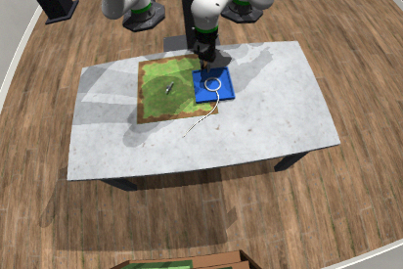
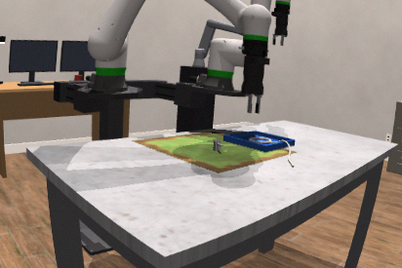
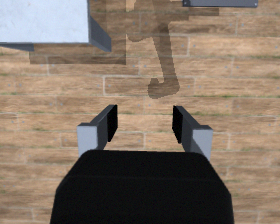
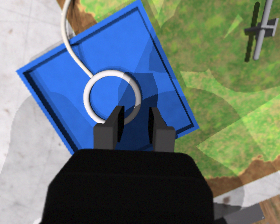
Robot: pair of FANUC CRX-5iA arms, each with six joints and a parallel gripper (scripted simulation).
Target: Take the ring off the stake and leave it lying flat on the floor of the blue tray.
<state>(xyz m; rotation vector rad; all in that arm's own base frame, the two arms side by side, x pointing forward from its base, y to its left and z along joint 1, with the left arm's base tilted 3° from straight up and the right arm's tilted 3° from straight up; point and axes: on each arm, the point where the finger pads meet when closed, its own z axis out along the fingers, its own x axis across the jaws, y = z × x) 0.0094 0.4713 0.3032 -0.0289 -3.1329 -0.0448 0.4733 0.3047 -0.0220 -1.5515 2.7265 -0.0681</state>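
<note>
The grey ring lies 20 mm ahead of my right hand, 30 mm to the left of it and 120 mm below it. Also, from my right hand: grey stake: 20 mm ahead, 190 mm to the right, 110 mm below; then blue tray: 20 mm ahead, 30 mm to the left, 120 mm below.
</note>
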